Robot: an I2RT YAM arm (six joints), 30 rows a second.
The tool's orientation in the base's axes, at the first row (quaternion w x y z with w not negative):
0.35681, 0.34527, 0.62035, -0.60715
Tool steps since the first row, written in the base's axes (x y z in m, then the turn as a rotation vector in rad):
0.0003, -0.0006, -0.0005, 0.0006, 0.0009, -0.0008
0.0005, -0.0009, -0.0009, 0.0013, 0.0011, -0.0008
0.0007, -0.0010, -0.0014, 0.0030, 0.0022, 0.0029
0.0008, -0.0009, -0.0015, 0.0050, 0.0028, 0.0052
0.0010, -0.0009, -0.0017, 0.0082, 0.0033, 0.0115
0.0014, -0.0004, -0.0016, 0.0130, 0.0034, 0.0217
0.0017, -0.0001, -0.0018, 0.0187, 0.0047, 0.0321
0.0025, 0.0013, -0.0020, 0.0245, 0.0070, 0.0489
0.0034, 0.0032, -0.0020, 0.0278, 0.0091, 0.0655
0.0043, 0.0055, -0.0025, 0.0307, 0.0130, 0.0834
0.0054, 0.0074, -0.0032, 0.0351, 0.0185, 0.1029
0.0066, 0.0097, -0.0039, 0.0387, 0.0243, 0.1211
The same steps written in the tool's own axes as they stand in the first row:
0.0003, 0.0005, 0.0006, 0.0004, 0.0009, -0.0009
0.0005, 0.0009, 0.0009, 0.0000, 0.0016, -0.0011
0.0009, 0.0013, 0.0010, -0.0040, 0.0012, -0.0022
0.0009, 0.0014, 0.0009, -0.0070, 0.0017, -0.0027
0.0010, 0.0017, 0.0009, -0.0141, 0.0013, -0.0032
0.0007, 0.0020, 0.0004, -0.0253, 0.0003, -0.0033
0.0007, 0.0024, 0.0002, -0.0372, 0.0000, -0.0045
0.0005, 0.0032, -0.0012, -0.0546, -0.0035, -0.0068
0.0000, 0.0040, -0.0031, -0.0706, -0.0090, -0.0090
-0.0001, 0.0051, -0.0054, -0.0875, -0.0155, -0.0130
0.0000, 0.0065, -0.0072, -0.1066, -0.0215, -0.0185
0.0000, 0.0079, -0.0095, -0.1241, -0.0274, -0.0244

